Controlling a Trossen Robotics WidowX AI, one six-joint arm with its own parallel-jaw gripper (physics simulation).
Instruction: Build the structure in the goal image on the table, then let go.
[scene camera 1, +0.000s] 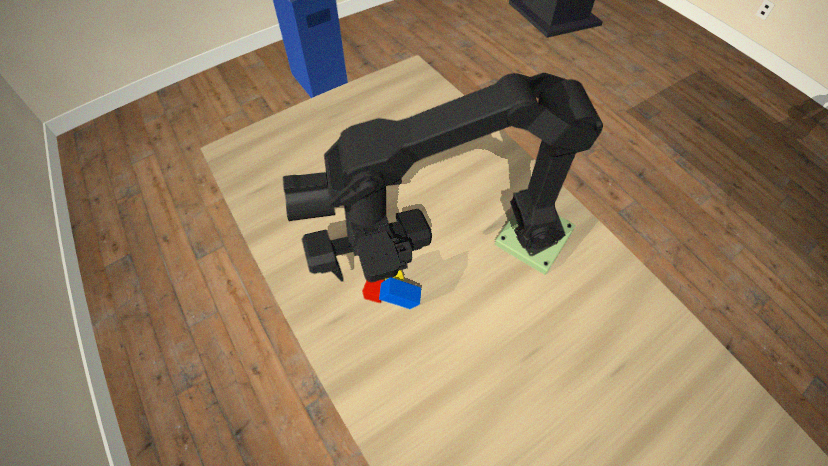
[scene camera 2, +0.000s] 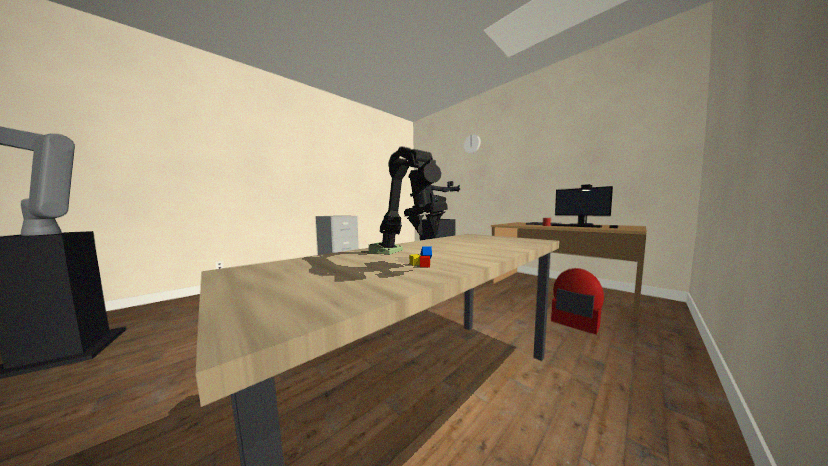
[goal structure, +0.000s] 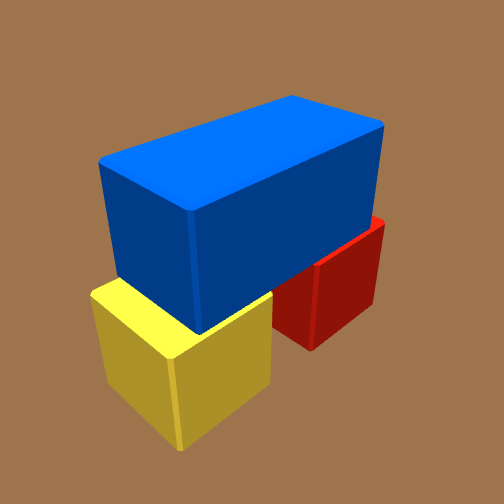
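Where they show: gripper, fingertip midpoint: (scene camera 2: 428, 235); arm's base at its link origin: (scene camera 1: 535, 236) (scene camera 2: 387, 245).
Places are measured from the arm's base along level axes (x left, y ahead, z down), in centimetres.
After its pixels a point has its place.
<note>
A blue block (scene camera 1: 400, 293) @[x 1.2, y 29.3, z -2.3 cm] (scene camera 2: 426, 251) @[x -1.2, y 31.5, z -2.0 cm] rests raised above the table (scene camera 1: 521, 358) @[x 19.2, y 14.4, z 2.7 cm] (scene camera 2: 289, 312) @[x -44.8, y 46.3, z 2.7 cm]. A red block (scene camera 1: 372, 291) @[x -1.9, y 33.5, z -0.6 cm] (scene camera 2: 424, 261) @[x -4.0, y 34.0, z 0.7 cm] is low on the table, and in the scene camera 2 view the blue one shows directly above it. A yellow block (scene camera 1: 400, 274) @[x -3.0, y 27.6, z -0.6 cm] (scene camera 2: 414, 259) @[x -5.4, y 30.2, z 0.5 cm] is low beside them, partly hidden by the arm and the blue block in the scene camera 1 view. What lies under the blue block is partly hidden. My gripper (scene camera 1: 370, 273) @[x -2.0, y 33.4, z -7.9 cm] (scene camera 2: 424, 236) @[x -2.0, y 33.4, z -7.9 cm] is open and empty, pointing down above and behind the blocks.
The arm's base stands on a green plate (scene camera 1: 529, 258) @[x 3.4, y 3.5, z 0.8 cm] (scene camera 2: 381, 249) @[x -5.1, y 3.6, z 0.7 cm] at the table's edge. A blue cabinet (scene camera 1: 315, 52) stands on the floor past the table end. A desk (scene camera 2: 579, 246) with a monitor, and a grey arm (scene camera 2: 52, 173) on a dark pedestal, stand away from the table.
</note>
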